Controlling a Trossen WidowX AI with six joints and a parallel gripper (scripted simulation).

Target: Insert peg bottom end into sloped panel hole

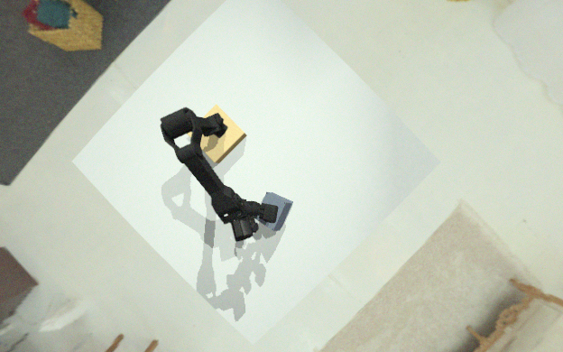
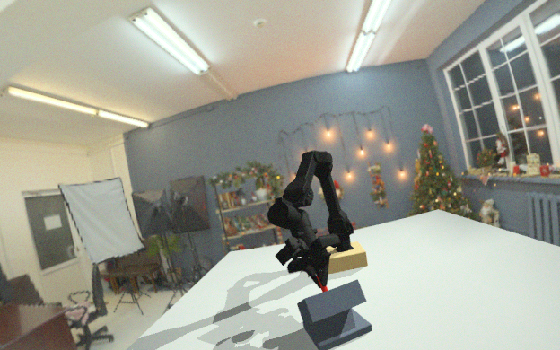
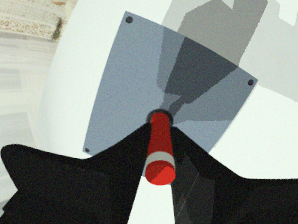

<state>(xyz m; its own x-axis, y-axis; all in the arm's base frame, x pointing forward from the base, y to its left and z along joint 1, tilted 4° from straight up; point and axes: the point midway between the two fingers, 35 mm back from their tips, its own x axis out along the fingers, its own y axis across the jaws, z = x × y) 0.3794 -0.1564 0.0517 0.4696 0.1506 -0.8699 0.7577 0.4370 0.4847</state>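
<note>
The round red peg is 1 cm behind my gripper tip and 1 cm above it. Also, from my gripper tip: grey-blue sloped panel (4 cm below, 2 cm ahead, 1 cm to the left).
</note>
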